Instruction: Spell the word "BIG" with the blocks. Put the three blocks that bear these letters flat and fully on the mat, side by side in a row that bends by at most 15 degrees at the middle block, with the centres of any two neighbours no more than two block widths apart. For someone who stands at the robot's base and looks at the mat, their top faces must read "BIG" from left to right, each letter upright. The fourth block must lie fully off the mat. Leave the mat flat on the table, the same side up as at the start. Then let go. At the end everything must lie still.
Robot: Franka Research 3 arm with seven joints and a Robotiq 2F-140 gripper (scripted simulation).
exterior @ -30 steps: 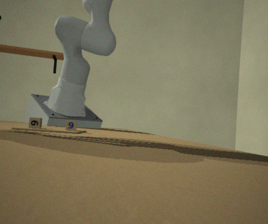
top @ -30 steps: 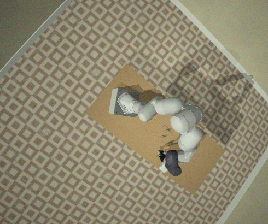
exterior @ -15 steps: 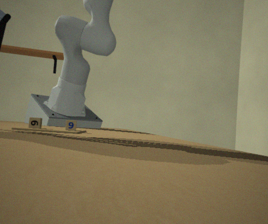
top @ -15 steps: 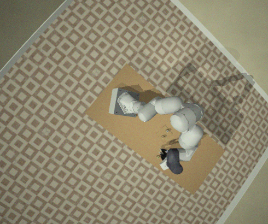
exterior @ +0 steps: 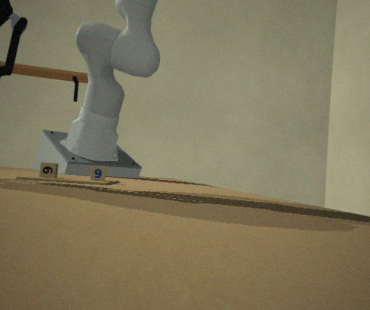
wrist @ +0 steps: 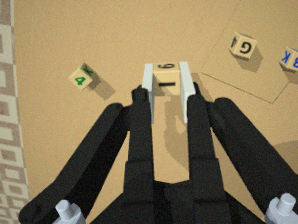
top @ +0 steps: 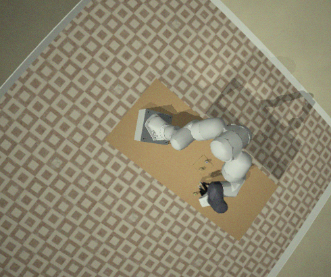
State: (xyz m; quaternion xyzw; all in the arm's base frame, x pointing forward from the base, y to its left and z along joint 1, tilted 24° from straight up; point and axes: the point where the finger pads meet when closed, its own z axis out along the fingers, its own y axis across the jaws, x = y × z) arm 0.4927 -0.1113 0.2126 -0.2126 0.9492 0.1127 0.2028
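My hand is 6 cm past the thin mat, 14 cm to the right of it and 13 cm above it.
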